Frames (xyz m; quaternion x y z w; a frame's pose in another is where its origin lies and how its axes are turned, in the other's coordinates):
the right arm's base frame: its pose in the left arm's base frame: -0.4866 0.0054 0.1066 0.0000 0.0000 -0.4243 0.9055
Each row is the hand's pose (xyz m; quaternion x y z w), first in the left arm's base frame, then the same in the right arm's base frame.
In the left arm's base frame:
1: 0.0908 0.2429 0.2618 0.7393 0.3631 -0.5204 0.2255
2: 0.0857 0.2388 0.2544 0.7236 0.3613 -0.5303 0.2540
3: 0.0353 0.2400 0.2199 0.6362 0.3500 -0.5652 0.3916
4: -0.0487 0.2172 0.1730 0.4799 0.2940 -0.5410 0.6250
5: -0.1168 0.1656 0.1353 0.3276 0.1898 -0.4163 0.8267
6: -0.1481 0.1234 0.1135 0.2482 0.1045 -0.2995 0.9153
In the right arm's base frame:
1: 0.1870 0.5957 0.1552 0.5154 0.6425 -0.3755 0.4250
2: 0.1869 0.5891 0.1478 0.5020 0.6342 -0.3724 0.4550
3: 0.1537 0.5512 0.1133 0.4276 0.5869 -0.3456 0.5944
4: 0.1175 0.4720 0.0664 0.3098 0.4698 -0.2247 0.7955
5: 0.1135 0.3867 0.0287 0.2161 0.3109 -0.0262 0.9252
6: 0.1259 0.3356 0.0069 0.1804 0.1999 0.1172 0.9559

